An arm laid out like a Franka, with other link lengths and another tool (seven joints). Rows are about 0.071 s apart.
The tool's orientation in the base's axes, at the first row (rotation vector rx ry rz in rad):
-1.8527 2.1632 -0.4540
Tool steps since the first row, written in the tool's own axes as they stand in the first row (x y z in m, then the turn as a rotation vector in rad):
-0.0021 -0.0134 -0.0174 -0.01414 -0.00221 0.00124
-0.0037 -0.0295 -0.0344 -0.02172 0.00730 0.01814
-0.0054 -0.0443 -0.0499 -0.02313 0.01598 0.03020
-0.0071 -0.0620 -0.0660 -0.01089 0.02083 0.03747
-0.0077 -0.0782 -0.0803 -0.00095 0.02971 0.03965
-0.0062 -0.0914 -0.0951 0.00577 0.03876 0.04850
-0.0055 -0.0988 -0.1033 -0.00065 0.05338 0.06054
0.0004 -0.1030 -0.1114 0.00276 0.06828 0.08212
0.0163 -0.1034 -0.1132 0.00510 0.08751 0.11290
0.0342 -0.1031 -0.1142 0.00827 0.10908 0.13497
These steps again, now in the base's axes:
0.0057 0.0014 0.0213 0.00469 0.01357 -0.00038
0.0139 0.0019 0.0432 0.00382 0.02123 -0.01972
0.0216 0.0026 0.0633 0.00086 0.02301 -0.03424
0.0316 0.0029 0.0851 -0.00261 0.01109 -0.04274
0.0409 0.0022 0.1046 -0.01136 0.00236 -0.04818
0.0468 -0.0001 0.1235 -0.01717 -0.00362 -0.05983
0.0503 -0.0013 0.1339 -0.02474 0.00393 -0.07673
0.0500 -0.0071 0.1431 -0.03038 0.00116 -0.10242
0.0472 -0.0228 0.1450 -0.03620 -0.00058 -0.13827
0.0437 -0.0403 0.1459 -0.04767 -0.00221 -0.16705

